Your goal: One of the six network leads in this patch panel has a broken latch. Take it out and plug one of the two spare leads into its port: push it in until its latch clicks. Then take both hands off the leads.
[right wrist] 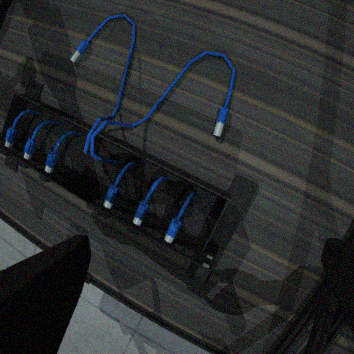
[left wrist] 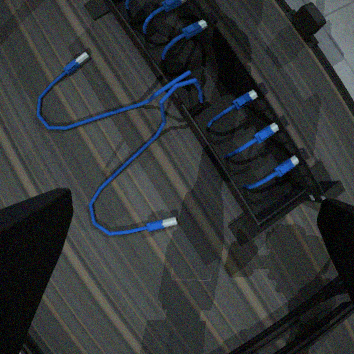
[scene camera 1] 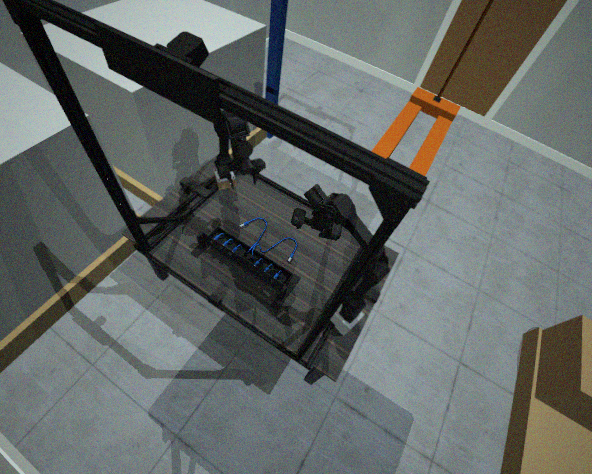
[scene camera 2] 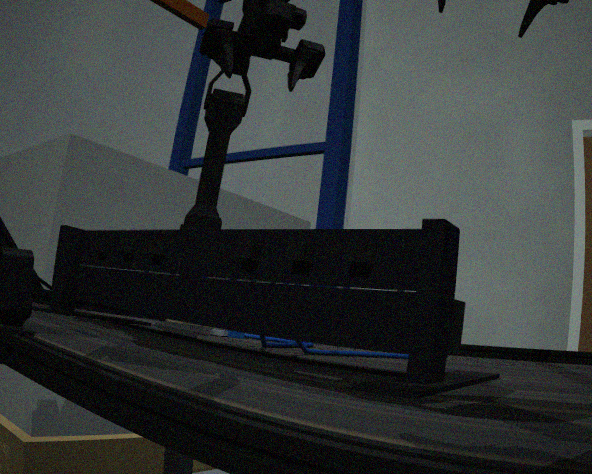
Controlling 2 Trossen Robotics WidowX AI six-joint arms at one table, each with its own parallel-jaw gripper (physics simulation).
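Places are measured from the left arm's base along level axes (x ahead, y left, z up), in metres.
Where they show: left gripper, between the fingertips: [left wrist: 200, 206] [scene camera 1: 244, 186] [scene camera 2: 261, 82]; right gripper, between the fingertips: [right wrist: 209, 250] [scene camera 1: 308, 231] [scene camera 2: 480, 23]; right arm's base, origin of its link: [scene camera 1: 349, 313].
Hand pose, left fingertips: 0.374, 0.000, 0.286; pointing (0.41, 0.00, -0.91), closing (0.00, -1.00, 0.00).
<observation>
Each offset is from my left fingertips to the top centre of the thing, as dx, dy, dz. "*": to the spot under its first point. Level surfaces: height alone.
The dark patch panel {+0.176, -0.053, -0.246} [scene camera 1: 250, 262] [scene camera 2: 300, 315] [left wrist: 282, 209] [right wrist: 239, 205] holds several blue leads in a row; all six plugs show in the right wrist view. I cannot tell which latch is broken. One spare lead {* -0.052, +0.009, -0.344} [scene camera 1: 243, 224] [left wrist: 161, 224] [right wrist: 80, 51] lies on the table behind the panel's left half. The other spare lead [scene camera 1: 290, 259] [left wrist: 77, 62] [right wrist: 220, 121] lies behind its right half. My left gripper [scene camera 1: 237, 175] [scene camera 2: 260, 82] [left wrist: 200, 206] is open and empty above the table. My right gripper [scene camera 1: 306, 212] [scene camera 2: 481, 22] [right wrist: 209, 250] is open and empty above the table.
A black frame [scene camera 1: 325, 135] stands over the wooden table {dz -0.355} [scene camera 1: 320, 280]. The spare cables meet and run over the panel's rear rim near its middle. Grey blocks stand left of the table, and an orange pallet jack [scene camera 1: 427, 152] is behind it.
</observation>
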